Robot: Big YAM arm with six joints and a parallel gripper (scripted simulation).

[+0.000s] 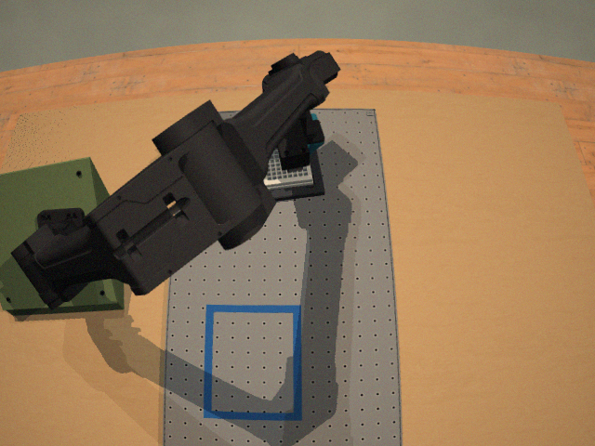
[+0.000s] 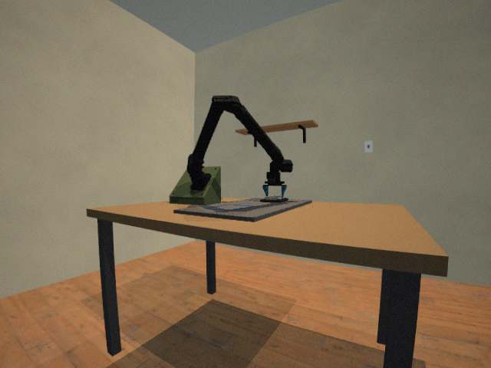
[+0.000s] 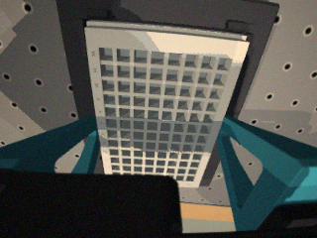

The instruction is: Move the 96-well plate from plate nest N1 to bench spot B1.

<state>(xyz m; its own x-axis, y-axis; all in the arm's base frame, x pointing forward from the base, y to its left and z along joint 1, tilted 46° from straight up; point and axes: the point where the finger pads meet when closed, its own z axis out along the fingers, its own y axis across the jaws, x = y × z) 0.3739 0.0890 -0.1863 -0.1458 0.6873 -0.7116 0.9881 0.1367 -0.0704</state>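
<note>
Right now my hand is 20 mm above the dark plate nest N1. Round my hand: white 96-well plate (right at my hand).
</note>
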